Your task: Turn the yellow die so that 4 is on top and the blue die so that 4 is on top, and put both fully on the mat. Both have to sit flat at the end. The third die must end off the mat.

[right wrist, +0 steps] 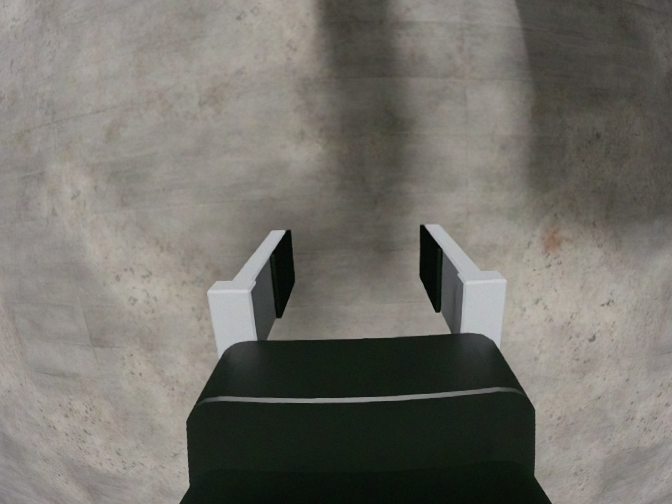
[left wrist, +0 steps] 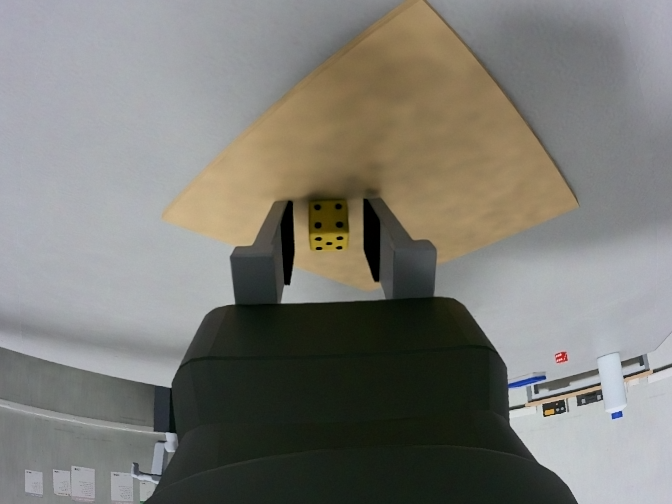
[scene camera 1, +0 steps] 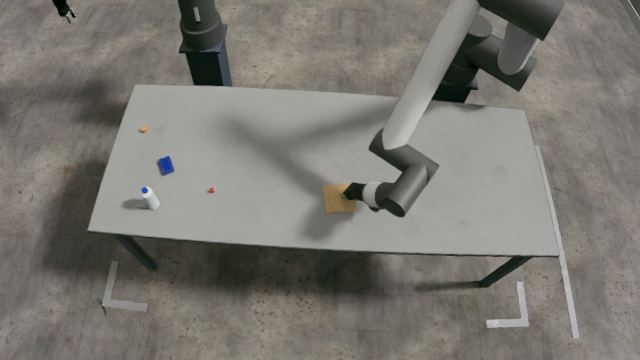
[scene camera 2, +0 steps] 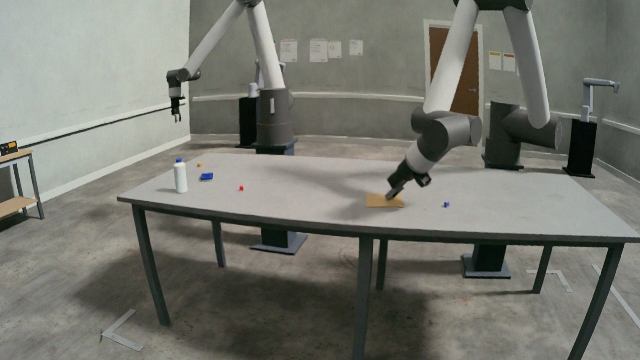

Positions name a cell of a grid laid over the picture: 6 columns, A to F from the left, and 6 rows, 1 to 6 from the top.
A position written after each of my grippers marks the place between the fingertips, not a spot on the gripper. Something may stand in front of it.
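Observation:
Yellow die (left wrist: C3) and tan mat (left wrist: D2) visible. In the right wrist view the die is out of frame; the mat is out of frame in the right wrist view as well. My left gripper (left wrist: C3) and my right gripper (right wrist: D4) also visible.

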